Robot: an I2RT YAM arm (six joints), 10 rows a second.
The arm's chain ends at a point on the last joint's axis. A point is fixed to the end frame.
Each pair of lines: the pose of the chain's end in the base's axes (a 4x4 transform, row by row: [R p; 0 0 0 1], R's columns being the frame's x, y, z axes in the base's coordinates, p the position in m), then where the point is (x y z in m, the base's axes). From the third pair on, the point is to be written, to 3 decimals.
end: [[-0.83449 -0.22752 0.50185 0.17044], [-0.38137 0.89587 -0.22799 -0.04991], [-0.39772 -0.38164 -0.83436 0.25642], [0 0 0 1]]
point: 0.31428 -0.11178 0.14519
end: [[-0.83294 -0.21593 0.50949 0.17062], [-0.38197 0.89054 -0.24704 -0.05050], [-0.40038 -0.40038 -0.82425 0.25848], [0 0 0 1]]
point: 0.31522 -0.11550 0.15005
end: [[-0.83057 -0.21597 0.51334 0.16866], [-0.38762 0.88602 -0.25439 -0.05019], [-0.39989 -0.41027 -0.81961 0.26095], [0 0 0 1]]
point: 0.314 -0.116 0.154
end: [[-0.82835 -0.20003 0.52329 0.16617], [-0.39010 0.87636 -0.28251 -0.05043], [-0.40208 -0.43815 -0.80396 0.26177], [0 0 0 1]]
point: 0.312 -0.121 0.159
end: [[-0.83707 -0.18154 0.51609 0.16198], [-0.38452 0.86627 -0.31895 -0.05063], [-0.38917 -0.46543 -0.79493 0.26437], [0 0 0 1]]
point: 0.306 -0.127 0.164
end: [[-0.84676 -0.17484 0.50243 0.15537], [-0.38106 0.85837 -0.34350 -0.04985], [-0.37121 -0.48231 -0.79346 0.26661], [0 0 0 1]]
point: 0.298 -0.131 0.166
